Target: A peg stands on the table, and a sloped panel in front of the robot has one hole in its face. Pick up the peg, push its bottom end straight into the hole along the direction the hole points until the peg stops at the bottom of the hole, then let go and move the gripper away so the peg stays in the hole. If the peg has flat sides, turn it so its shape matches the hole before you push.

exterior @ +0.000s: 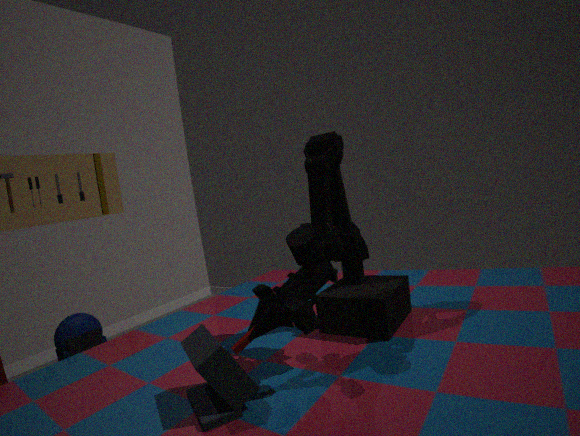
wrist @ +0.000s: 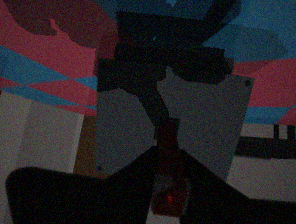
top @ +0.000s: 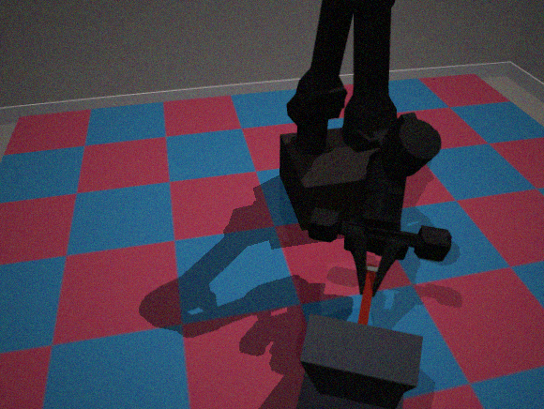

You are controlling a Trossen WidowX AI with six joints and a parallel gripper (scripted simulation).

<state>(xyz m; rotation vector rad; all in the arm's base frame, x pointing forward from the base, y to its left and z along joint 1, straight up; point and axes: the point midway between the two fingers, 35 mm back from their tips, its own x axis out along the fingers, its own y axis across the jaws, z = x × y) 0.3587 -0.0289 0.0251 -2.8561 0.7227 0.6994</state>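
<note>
The sloped panel lies 6 cm ahead of my gripper tip, 3 cm to the right of it and 3 cm below it. The rest, counted from my gripper tip: peg 1 cm behind, 1 cm to the left, 1 cm above; dark stand 8 cm ahead, 4 cm to the right, 10 cm below.
</note>
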